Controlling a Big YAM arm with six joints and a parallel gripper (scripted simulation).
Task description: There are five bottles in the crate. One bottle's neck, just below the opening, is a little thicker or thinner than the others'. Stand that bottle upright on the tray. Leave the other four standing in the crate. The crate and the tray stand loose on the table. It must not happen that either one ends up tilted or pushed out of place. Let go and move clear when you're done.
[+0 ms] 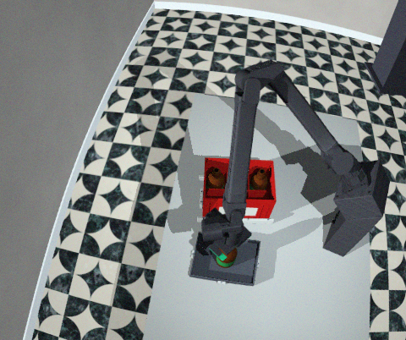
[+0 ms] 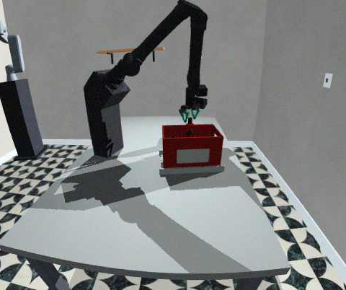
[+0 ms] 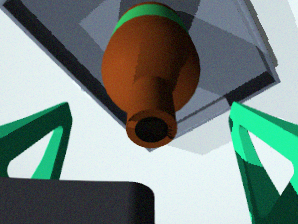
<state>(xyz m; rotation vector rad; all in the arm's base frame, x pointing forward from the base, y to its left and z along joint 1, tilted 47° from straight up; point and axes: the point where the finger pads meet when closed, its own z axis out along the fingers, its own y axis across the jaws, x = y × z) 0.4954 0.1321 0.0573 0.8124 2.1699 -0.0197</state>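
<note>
The dark grey tray lies 140 mm below my hand. The rest, counted from my hand: crate: 270 mm to the right, 70 mm below, 60 mm behind; glass bottle: 310 mm to the right, 60 mm below, 60 mm behind.
</note>
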